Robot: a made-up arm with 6 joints.
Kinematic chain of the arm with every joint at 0, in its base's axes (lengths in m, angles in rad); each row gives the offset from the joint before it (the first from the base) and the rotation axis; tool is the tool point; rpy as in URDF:
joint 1: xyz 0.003 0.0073 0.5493 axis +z
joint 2: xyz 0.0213 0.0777 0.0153 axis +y
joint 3: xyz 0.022 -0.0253 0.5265 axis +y
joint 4: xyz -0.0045 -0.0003 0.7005 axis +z
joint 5: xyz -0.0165 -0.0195 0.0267 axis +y
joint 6: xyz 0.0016 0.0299 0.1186 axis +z
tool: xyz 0.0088 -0.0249 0.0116 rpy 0 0 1.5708
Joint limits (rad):
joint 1: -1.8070..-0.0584
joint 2: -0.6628..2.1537
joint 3: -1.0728..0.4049
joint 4: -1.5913..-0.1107
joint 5: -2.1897..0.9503
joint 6: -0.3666..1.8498
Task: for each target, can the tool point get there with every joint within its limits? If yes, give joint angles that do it. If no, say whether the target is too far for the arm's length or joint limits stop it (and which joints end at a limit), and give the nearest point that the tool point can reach.
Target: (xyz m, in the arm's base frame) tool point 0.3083 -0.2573 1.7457
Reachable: yes | joints -1.0437 0.7517 -0.6483 -0.7810 -1.0697 0.3372
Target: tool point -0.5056 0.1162 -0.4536
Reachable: no: joint limits stop it (at a limit: joint 1, joint 2, joint 3, joint 5) | nearest point -0.1985 -0.7785 -0.4393 | short by 0.946 m
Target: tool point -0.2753 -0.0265 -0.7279
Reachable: no: joint limits stop it (at a limit: joint 1, joint 2, joint 3, joint 5) | nearest point -0.1697 -0.7729 -0.4476 | short by 0.804 m
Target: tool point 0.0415 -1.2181 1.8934
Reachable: no: too far | nearest point 0.0330 -0.9467 1.5939 | short by 0.404 m
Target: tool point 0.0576 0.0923 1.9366
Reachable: yes | joints -0.2754 0.1145 -0.1722 -1.4490 -0.3118 -0.0060
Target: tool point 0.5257 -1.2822 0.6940
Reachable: yes | joints -1.1999 1.3866 0.1182 -1.2544 0.2016 0.6368
